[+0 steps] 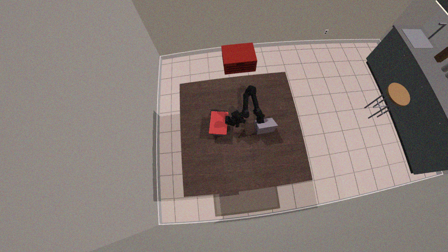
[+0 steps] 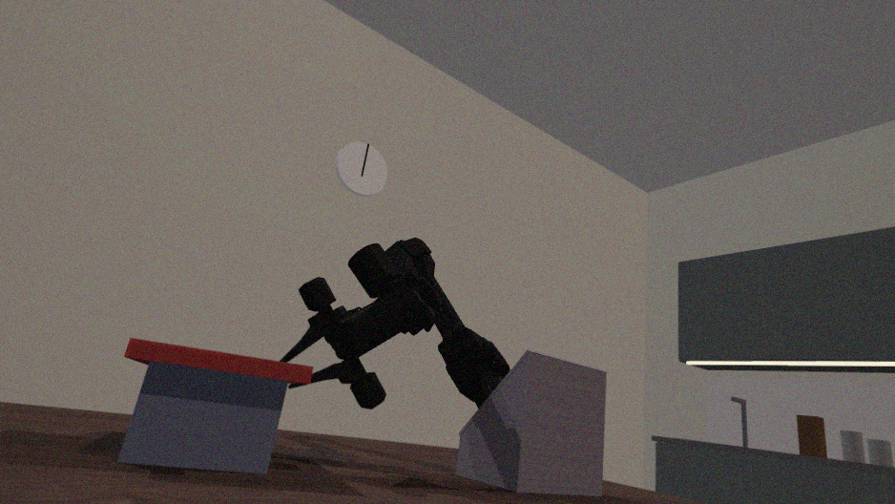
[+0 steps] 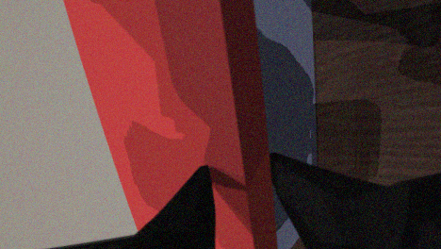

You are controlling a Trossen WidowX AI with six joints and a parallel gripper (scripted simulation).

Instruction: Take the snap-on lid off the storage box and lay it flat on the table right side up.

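The red lid lies 70 mm ahead of my gripper tip and 20 mm to the right of it. Also, from my gripper tip: blue-grey storage box (70 mm ahead, 20 mm to the right, 50 mm below).
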